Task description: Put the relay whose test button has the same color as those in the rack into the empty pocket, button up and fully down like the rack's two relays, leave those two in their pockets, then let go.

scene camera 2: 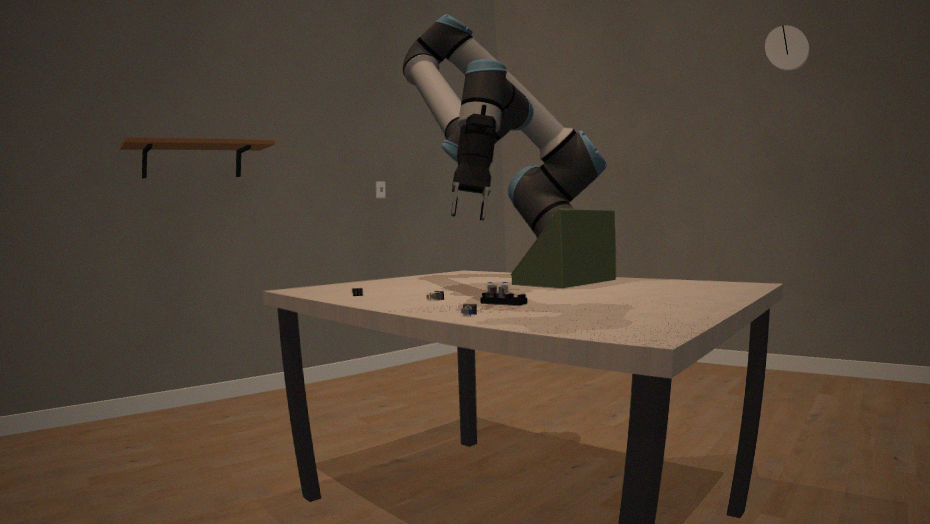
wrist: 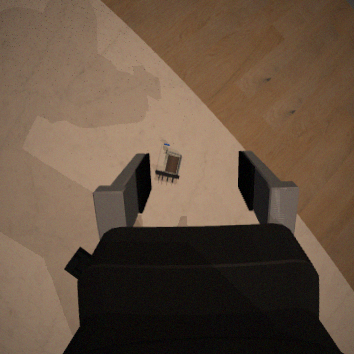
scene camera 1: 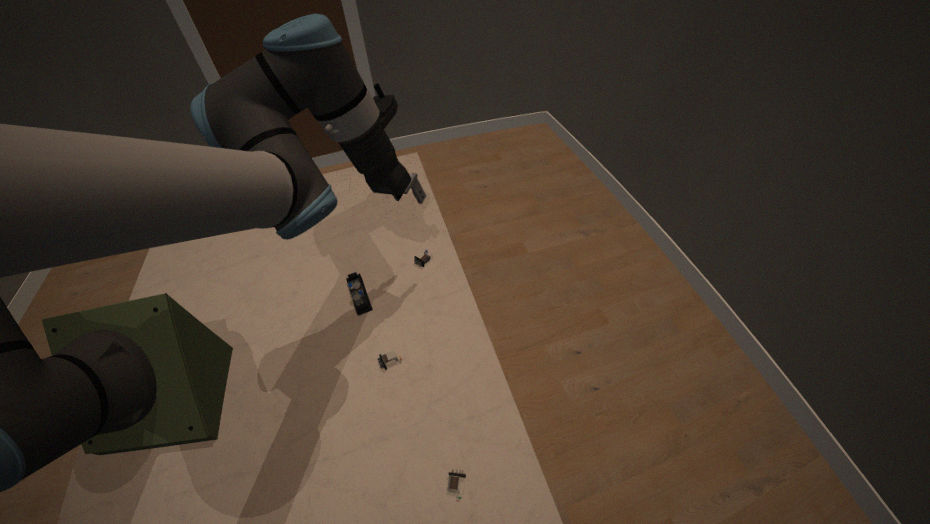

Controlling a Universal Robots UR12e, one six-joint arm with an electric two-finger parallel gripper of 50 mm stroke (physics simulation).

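Where they show: gripper, fingertip midpoint: (scene camera 2: 467, 217) (wrist: 194, 170) (scene camera 1: 411, 198); arm's base, origin of the base link: (scene camera 2: 568, 240) (scene camera 1: 111, 378).
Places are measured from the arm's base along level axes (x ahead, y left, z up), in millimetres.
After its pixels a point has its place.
My gripper (scene camera 1: 411, 195) {x 605, y 299, z 66 mm} (scene camera 2: 467, 216) {x 605, y 299, z 66 mm} (wrist: 194, 170) {x 605, y 299, z 66 mm} is open and empty, high above the table. A clear relay with a blue button (scene camera 1: 422, 259) {x 604, y 281, z -109 mm} (scene camera 2: 468, 310) {x 618, y 310, z -116 mm} (wrist: 171, 163) {x 607, y 292, z -108 mm} lies on its side, far below the fingers; in the wrist view it shows between them, nearer the left finger. The black rack (scene camera 1: 363, 309) {x 464, y 164, z -114 mm} (scene camera 2: 504, 302) {x 461, y 232, z -124 mm} holds two upright relays with blue buttons; a dark corner of it shows in the wrist view beside the gripper body. In scene camera 2 they stand toward its left end. The empty pocket is too small to make out clearly.
A relay with an orange-red button (scene camera 1: 388, 361) {x 520, y 31, z -108 mm} (scene camera 2: 434, 296) {x 534, y 57, z -118 mm} lies on its side on the table (scene camera 1: 442, 403) {x 615, y -60, z -130 mm} (scene camera 2: 650, 305) {x 278, y 515, z -130 mm}. Another relay (scene camera 1: 454, 482) {x 621, y -201, z -109 mm} (scene camera 2: 357, 292) {x 629, y -188, z -120 mm}, its button greenish, lies farther off. The green robot base (scene camera 1: 195, 371) {x 159, y 16, z -31 mm} (scene camera 2: 585, 247) {x 39, y 106, z -20 mm} stands behind the rack. The blue-button relay lies near the table edge.
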